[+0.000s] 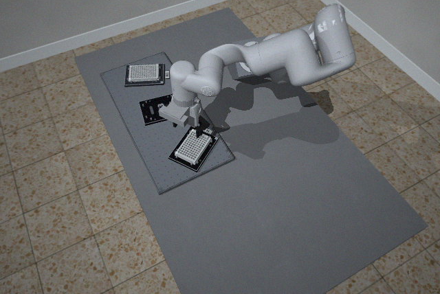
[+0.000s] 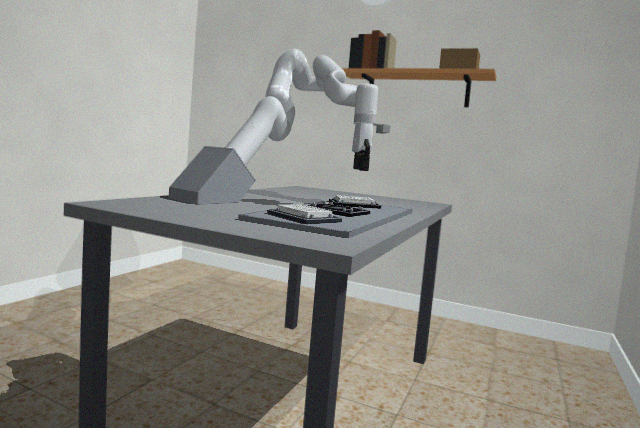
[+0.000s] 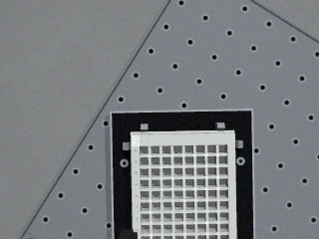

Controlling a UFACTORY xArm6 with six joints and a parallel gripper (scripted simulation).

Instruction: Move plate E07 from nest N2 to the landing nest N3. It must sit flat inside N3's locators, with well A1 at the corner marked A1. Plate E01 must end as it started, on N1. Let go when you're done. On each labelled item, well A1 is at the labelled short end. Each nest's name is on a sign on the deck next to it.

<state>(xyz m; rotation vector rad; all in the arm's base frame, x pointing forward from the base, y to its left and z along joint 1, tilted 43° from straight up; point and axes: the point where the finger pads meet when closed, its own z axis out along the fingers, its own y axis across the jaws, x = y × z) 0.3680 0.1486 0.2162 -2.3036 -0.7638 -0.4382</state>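
Now: the nest N2 1 cm behind my hand and 13 cm below it. Also, from my hand: black nest (4 cm ahead, 22 cm to the right, 13 cm below).
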